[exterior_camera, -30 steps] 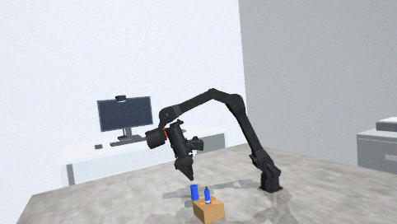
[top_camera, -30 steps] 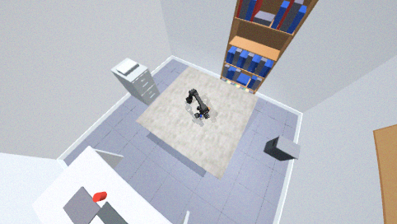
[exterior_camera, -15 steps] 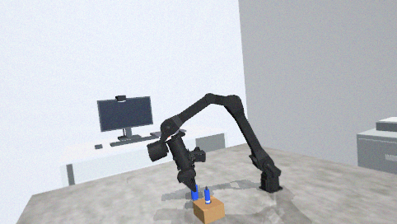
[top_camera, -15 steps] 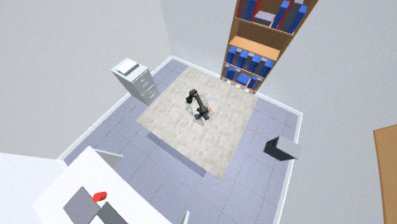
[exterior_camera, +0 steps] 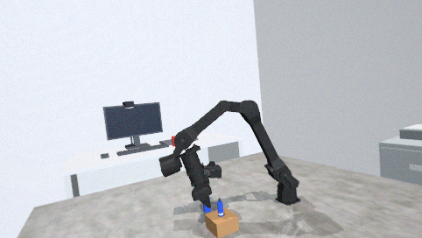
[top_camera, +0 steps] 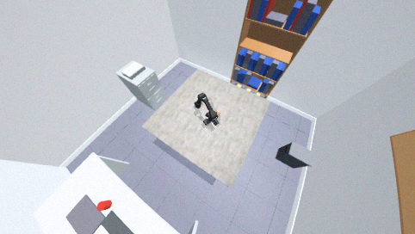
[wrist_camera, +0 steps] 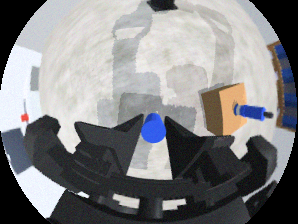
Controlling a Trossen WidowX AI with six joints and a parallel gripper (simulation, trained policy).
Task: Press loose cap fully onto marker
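Right now my gripper tip is 30 mm short of the tan holder block and 130 mm to the right of it. Also, from my gripper tip: blue cap 10 mm ahead, 10 mm above.
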